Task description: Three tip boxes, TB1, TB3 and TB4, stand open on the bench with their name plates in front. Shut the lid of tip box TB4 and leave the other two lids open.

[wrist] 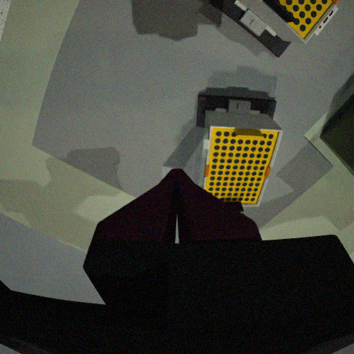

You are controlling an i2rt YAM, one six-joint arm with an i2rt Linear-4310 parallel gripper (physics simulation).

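Observation:
Tip box TB4 (240,167) stands right of the middle of the wrist view, with a yellow rack of dark round holes on top and a dark hinged piece at its far end. Its lid (187,149) is a see-through grey panel on the box's left side, standing open. The name plate of this box does not show. My gripper (176,177) is shut and empty. Its fingertips show at the lid's near left corner; whether they touch it I cannot tell. The fingers hide part of the lid and the near left side of the box.
A second open tip box (306,17) stands at the top right, turned at an angle, with a name plate (327,21) too oblique to read. A dark green block (342,125) stands at the right edge. Shadows fall on the grey and pale bench.

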